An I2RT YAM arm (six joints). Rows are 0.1 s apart.
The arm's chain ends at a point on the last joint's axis. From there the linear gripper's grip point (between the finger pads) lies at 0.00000 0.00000 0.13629 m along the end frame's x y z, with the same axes.
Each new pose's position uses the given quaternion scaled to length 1; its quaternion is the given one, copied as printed.
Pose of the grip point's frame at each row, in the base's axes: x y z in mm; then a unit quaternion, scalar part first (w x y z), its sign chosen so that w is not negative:
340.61 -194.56 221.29 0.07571 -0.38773 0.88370 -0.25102
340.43 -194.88 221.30 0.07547 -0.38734 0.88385 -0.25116
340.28 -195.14 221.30 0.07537 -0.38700 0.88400 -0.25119
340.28 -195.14 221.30 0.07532 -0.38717 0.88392 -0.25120
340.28 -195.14 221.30 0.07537 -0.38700 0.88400 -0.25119
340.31 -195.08 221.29 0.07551 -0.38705 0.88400 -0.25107
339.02 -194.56 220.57 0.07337 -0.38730 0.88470 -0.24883
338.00 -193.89 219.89 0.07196 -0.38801 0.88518 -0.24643
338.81 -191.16 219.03 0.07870 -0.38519 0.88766 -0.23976
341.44 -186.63 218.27 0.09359 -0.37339 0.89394 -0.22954
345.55 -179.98 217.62 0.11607 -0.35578 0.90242 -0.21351
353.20 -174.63 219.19 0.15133 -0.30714 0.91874 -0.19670
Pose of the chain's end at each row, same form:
295.84 -142.10 338.84 0.07571 -0.38773 0.88370 -0.25102
295.73 -142.34 338.84 0.07547 -0.38734 0.88385 -0.25116
295.62 -142.56 338.84 0.07537 -0.38700 0.88400 -0.25119
295.62 -142.56 338.84 0.07532 -0.38717 0.88392 -0.25120
295.62 -142.56 338.84 0.07537 -0.38700 0.88400 -0.25119
295.63 -142.55 338.84 0.07551 -0.38705 0.88400 -0.25107
295.06 -142.30 338.52 0.07337 -0.38730 0.88470 -0.24883
294.57 -142.04 338.22 0.07196 -0.38801 0.88518 -0.24643
294.59 -141.41 337.96 0.07870 -0.38519 0.88766 -0.23976
295.27 -140.22 337.81 0.09359 -0.37339 0.89394 -0.22954
296.29 -138.72 337.81 0.11607 -0.35578 0.90242 -0.21351
298.84 -138.04 338.69 0.15133 -0.30714 0.91874 -0.19670

